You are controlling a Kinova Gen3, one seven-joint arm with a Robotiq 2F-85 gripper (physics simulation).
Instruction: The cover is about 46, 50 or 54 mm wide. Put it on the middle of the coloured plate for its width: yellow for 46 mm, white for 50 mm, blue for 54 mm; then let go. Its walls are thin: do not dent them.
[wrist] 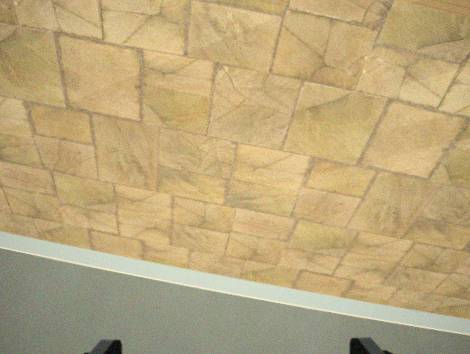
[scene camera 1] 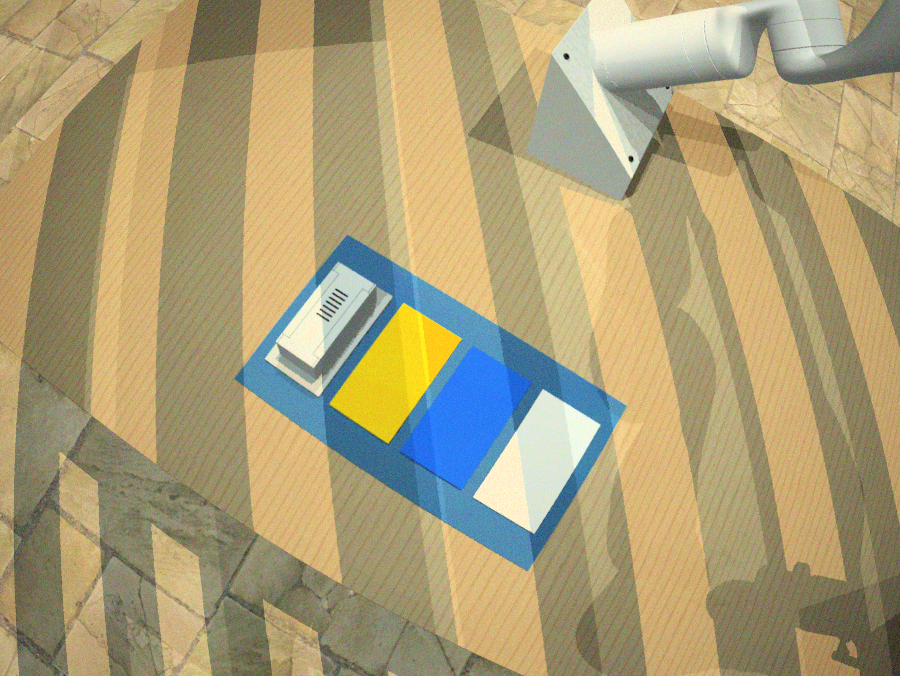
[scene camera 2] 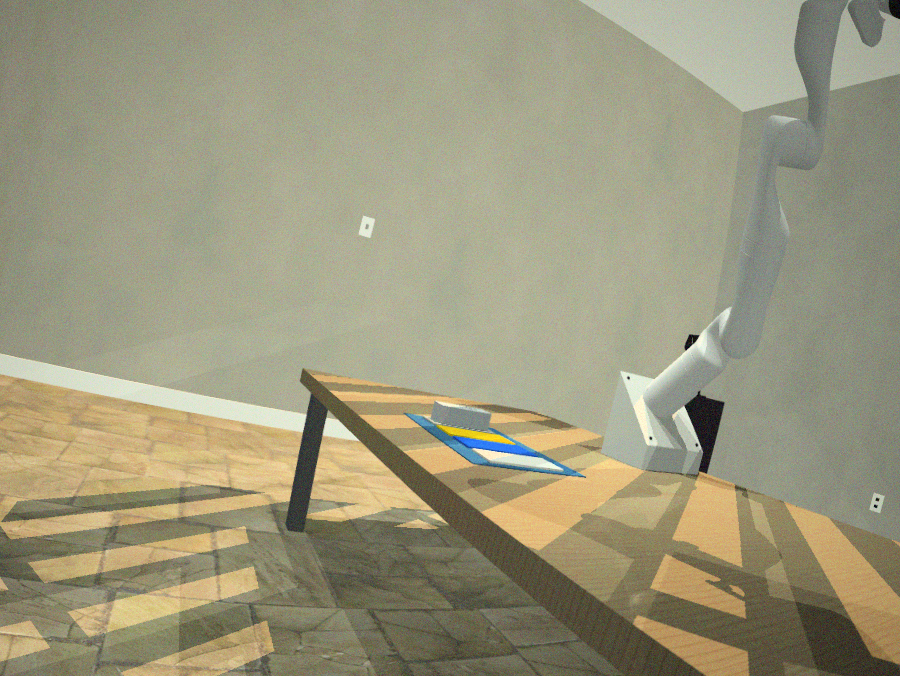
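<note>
The cover is a pale grey box with a row of dark slots on top. It sits upright on a light base plate at one end of the blue mat. Beside it lie the yellow plate, the blue plate and the white plate, all bare. The cover's width cannot be told by eye. My gripper is open and empty, its fingertips wide apart at the lower edge of the wrist view. It is high up and far from the cover, which does not show in the wrist view.
The blue mat lies on the striped-lit wooden table. The arm's grey wedge base stands on the table beyond the mat. The wrist view shows stone floor, a white skirting board and a grey wall.
</note>
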